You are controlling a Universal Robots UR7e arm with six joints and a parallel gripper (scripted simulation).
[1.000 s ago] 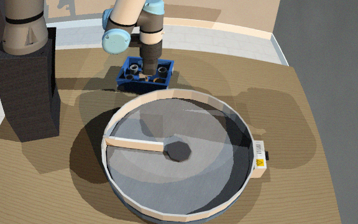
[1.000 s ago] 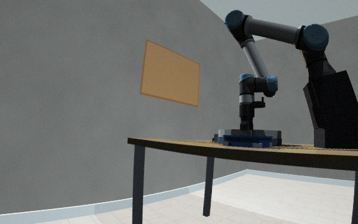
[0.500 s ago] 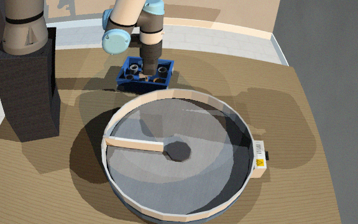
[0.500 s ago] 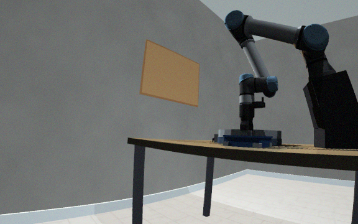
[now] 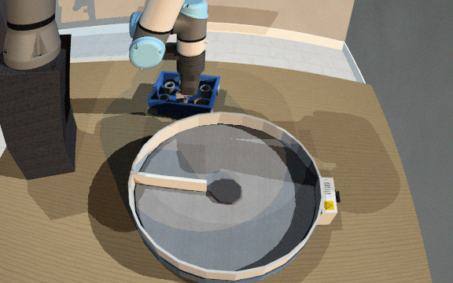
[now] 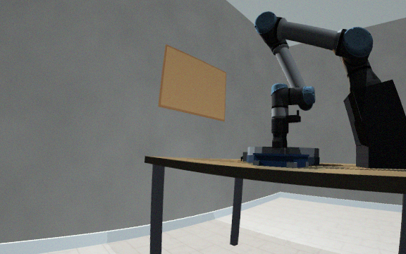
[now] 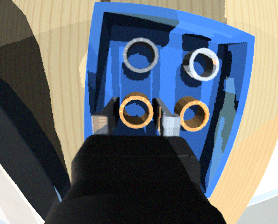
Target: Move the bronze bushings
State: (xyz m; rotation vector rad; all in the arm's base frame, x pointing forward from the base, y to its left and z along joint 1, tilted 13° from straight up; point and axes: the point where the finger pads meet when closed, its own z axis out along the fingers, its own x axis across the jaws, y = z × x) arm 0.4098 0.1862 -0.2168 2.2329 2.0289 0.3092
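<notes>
My hand is 30 mm to the right of the blue crate and 10 mm short of it. Round my hand: grey turntable disc 320 mm to the right, 110 mm ahead, 20 mm above.
</notes>
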